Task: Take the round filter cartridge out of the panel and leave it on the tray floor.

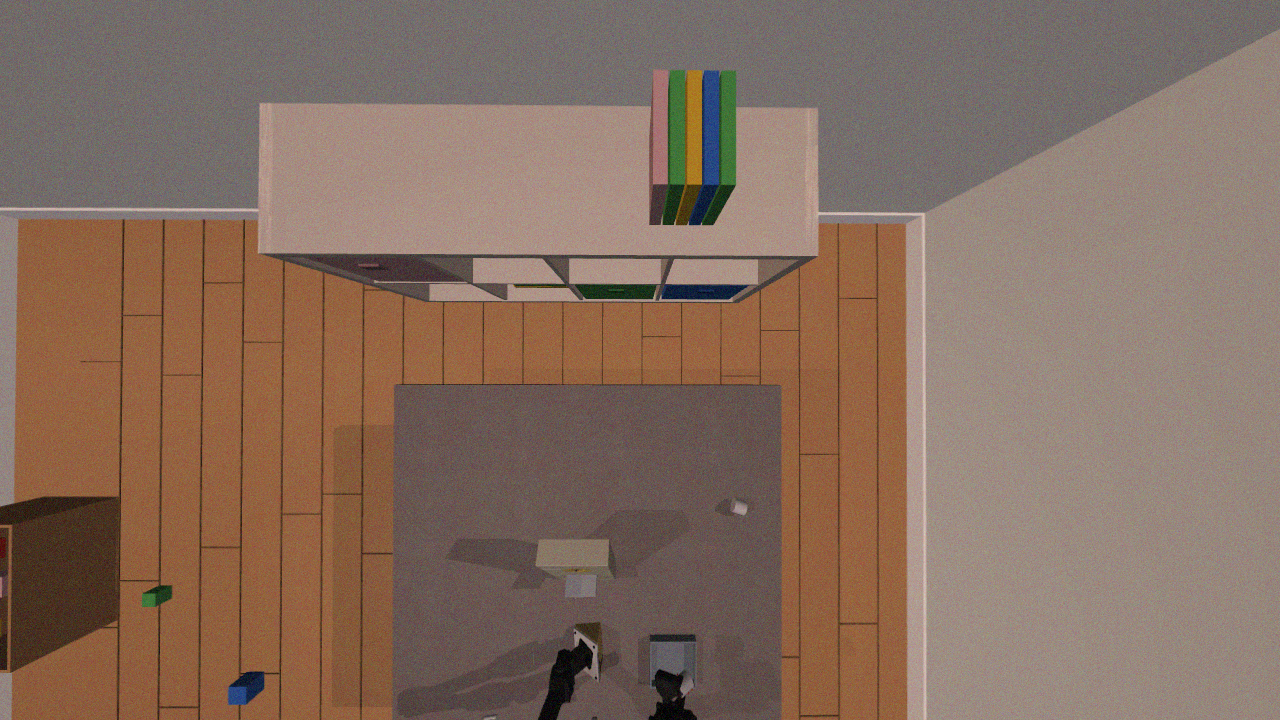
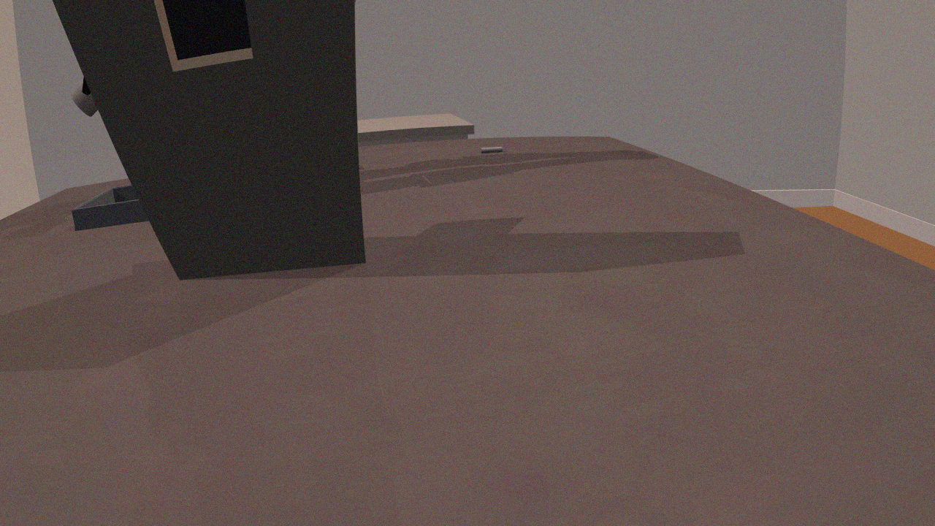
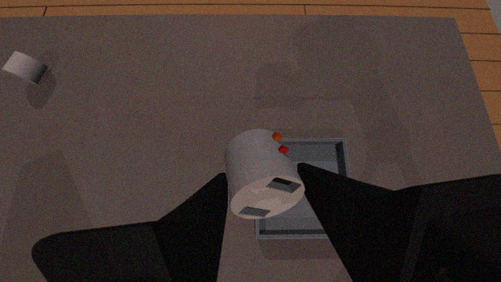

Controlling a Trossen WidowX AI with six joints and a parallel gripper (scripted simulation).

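The grey tray lies 8 cm behind my gripper tip and 18 cm below it. From my gripper tip the other things lie so: beige service panel: 28 cm ahead, 33 cm to the left, 4 cm below; then round filter cartridge: right at my gripper tip; then small grey ledge: 22 cm ahead, 32 cm to the left, 5 cm below.
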